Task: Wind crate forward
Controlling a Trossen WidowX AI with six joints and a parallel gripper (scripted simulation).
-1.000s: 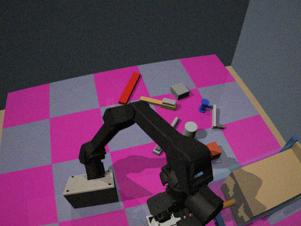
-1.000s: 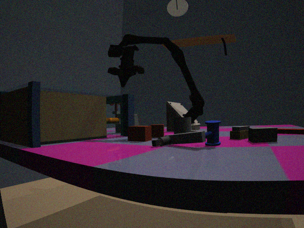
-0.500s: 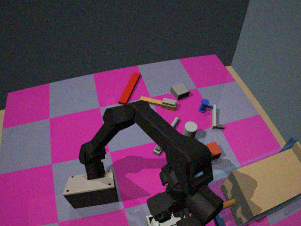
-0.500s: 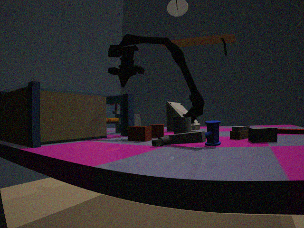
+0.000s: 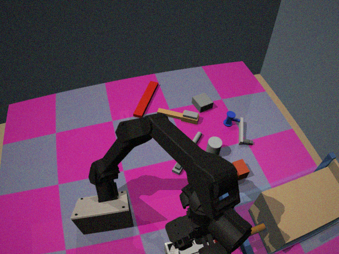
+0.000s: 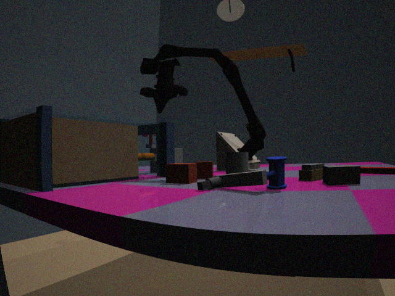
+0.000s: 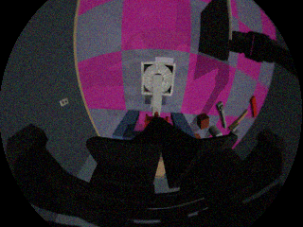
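Right now my gripper tip is 60 mm short of the red knob and 80 mm above it. Also, from my gripper tip: winch handle with red hub: 20 mm ahead, 110 mm below; winch: 60 mm behind, 10 mm to the right, 190 mm below; blue steel frame: 120 mm ahead, 110 mm below.
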